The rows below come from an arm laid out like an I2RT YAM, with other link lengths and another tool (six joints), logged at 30 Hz.
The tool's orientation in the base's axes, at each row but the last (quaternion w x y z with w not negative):
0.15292 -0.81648 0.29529 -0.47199
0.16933 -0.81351 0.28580 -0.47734
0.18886 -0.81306 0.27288 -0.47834
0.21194 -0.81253 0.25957 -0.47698
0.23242 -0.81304 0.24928 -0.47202
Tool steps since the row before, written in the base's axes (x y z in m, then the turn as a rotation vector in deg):
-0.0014 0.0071 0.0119 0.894 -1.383 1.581
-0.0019 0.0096 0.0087 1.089 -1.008 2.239
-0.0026 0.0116 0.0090 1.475 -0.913 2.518
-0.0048 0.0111 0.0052 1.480 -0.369 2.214
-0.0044 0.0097 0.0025 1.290 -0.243 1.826
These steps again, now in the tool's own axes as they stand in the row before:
0.0031 -0.0113 -0.0075 2.282 -0.060 0.007
-0.0008 -0.0117 -0.0059 2.569 -0.773 -0.142
-0.0022 -0.0135 -0.0060 2.849 -1.107 0.071
-0.0054 -0.0106 -0.0055 2.310 -1.350 0.267
-0.0063 -0.0082 -0.0036 1.897 -1.173 0.290

